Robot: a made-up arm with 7 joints. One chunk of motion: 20 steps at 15 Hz.
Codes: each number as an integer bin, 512 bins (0 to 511) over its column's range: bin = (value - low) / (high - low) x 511, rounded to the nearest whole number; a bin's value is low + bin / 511 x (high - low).
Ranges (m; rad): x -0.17..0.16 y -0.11..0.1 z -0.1..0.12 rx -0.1..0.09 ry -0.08..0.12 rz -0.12..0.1
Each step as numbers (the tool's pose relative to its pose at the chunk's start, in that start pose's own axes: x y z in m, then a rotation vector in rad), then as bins.
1 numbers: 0.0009 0.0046 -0.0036 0.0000 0.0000 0.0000
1 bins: 265 279 224 269 204 279
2 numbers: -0.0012 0.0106 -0.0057 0.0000 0.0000 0.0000
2 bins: 261 293 219 269 204 279
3 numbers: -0.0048 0.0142 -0.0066 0.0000 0.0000 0.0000
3 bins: 256 302 217 269 204 279
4 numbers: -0.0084 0.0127 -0.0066 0.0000 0.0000 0.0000
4 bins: 250 299 217 269 204 279
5 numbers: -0.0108 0.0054 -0.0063 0.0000 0.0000 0.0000
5 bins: 247 281 218 269 204 279
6 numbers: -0.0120 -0.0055 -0.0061 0.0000 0.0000 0.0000
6 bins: 245 254 218 269 204 279
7 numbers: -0.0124 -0.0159 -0.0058 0.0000 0.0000 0.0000
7 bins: 244 229 219 269 204 279
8 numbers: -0.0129 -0.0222 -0.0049 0.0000 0.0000 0.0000
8 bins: 243 214 221 269 204 279
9 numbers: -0.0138 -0.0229 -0.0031 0.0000 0.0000 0.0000
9 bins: 242 212 225 269 204 279
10 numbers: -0.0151 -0.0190 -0.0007 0.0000 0.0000 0.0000
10 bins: 240 221 231 269 204 279
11 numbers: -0.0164 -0.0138 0.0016 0.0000 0.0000 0.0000
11 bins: 238 234 236 269 204 279
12 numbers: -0.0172 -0.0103 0.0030 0.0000 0.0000 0.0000
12 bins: 237 243 239 269 204 279
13 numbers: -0.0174 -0.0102 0.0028 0.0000 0.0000 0.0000
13 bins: 236 243 239 269 204 279
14 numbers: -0.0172 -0.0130 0.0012 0.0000 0.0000 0.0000
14 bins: 237 236 235 269 204 279
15 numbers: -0.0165 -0.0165 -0.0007 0.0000 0.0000 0.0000
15 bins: 238 228 231 269 204 279
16 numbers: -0.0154 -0.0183 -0.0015 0.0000 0.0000 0.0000
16 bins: 239 223 229 269 204 279
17 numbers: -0.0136 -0.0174 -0.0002 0.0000 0.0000 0.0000
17 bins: 242 225 232 269 204 279
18 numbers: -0.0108 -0.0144 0.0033 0.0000 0.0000 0.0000
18 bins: 247 233 240 269 204 279
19 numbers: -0.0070 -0.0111 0.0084 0.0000 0.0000 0.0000
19 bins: 252 241 252 269 204 279
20 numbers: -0.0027 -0.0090 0.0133 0.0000 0.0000 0.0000
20 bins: 259 246 263 269 204 279
